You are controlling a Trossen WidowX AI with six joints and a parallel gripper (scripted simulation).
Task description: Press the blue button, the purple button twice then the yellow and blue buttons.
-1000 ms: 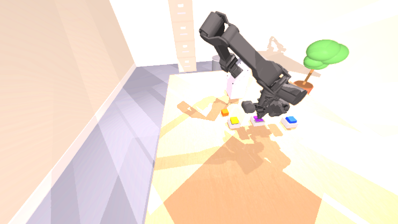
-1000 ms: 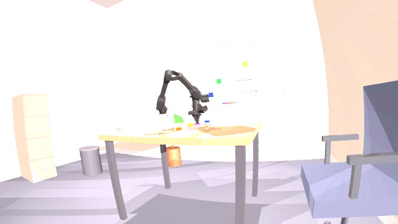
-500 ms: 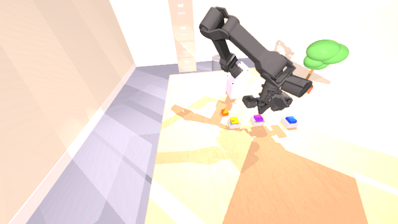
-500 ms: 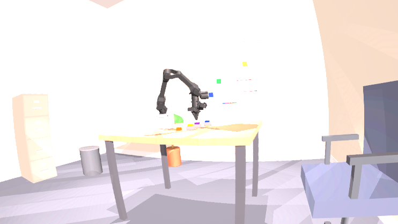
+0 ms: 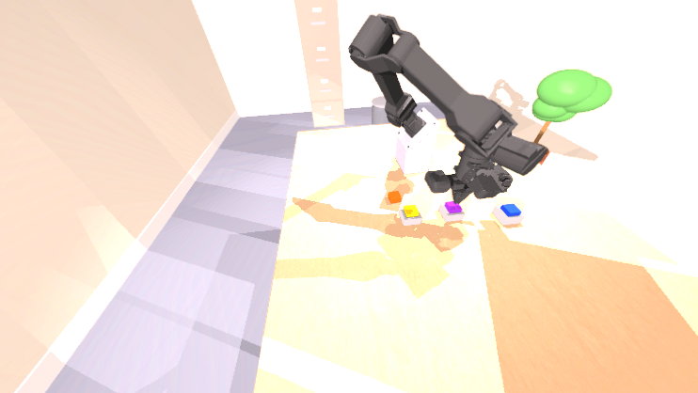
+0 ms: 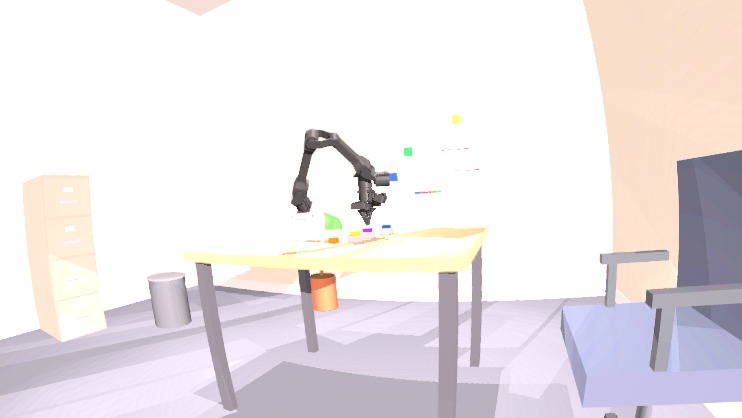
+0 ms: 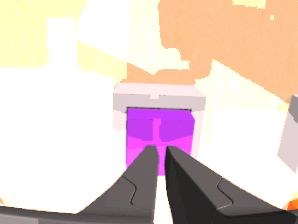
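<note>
My gripper tip is now 20 mm above the purple button. Also, from my gripper tip: orange block 130 mm to the right, 100 mm behind, 40 mm below; blue button 140 mm to the left, 40 mm ahead, 20 mm below; yellow button 120 mm to the right, 20 mm below, 10 mm behind.
</note>
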